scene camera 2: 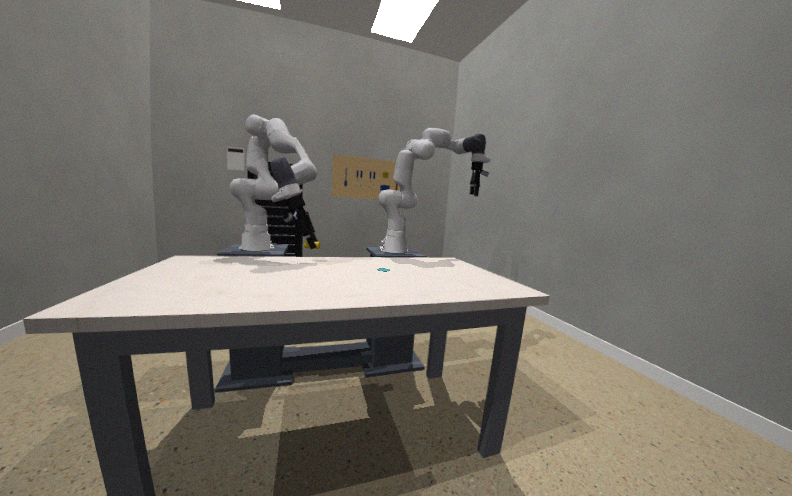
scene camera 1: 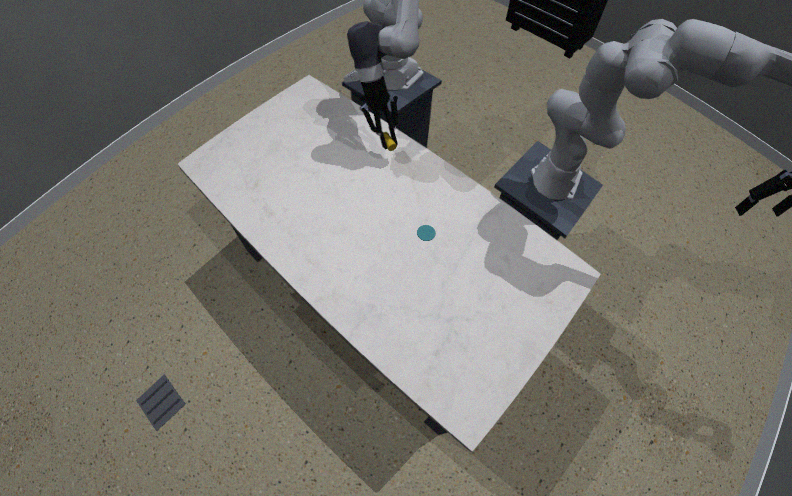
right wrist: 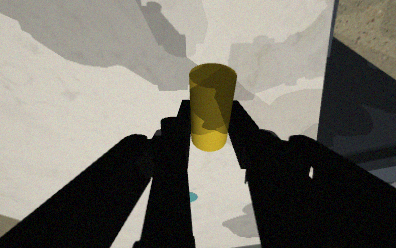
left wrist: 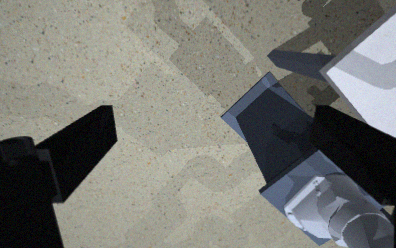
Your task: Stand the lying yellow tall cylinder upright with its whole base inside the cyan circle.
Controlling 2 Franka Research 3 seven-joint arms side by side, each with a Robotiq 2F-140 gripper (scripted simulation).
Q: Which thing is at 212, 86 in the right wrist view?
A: A yellow cylinder.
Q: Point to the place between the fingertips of my left gripper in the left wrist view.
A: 213, 123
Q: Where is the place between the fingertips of my right gripper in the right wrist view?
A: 209, 114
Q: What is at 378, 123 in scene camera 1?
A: My right gripper.
